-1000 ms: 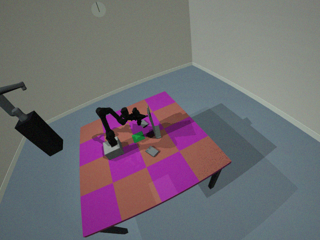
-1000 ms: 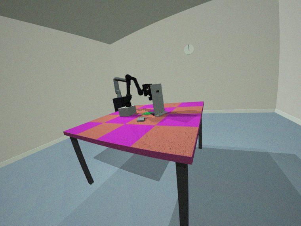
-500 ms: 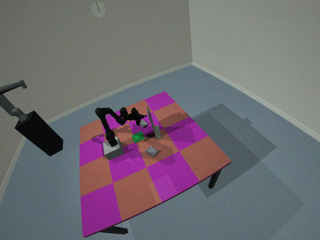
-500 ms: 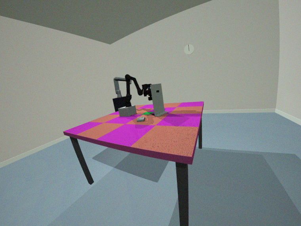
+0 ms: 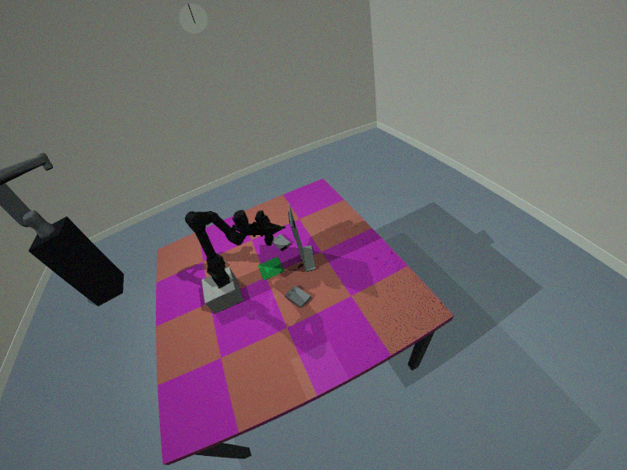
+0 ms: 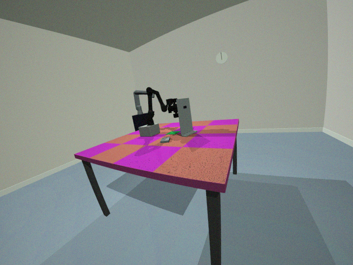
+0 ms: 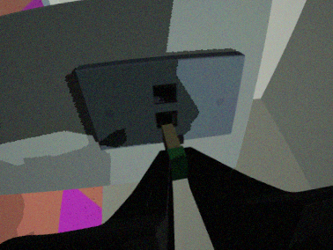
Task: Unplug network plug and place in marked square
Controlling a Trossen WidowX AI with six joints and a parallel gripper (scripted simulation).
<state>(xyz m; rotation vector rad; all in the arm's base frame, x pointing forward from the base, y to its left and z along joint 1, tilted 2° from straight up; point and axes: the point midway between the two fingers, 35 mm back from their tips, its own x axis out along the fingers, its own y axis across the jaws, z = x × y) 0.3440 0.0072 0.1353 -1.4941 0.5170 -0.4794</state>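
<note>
My gripper tip is 6 cm short of the upright grey panel, 3 cm to the left of it and 10 cm above it.
</note>
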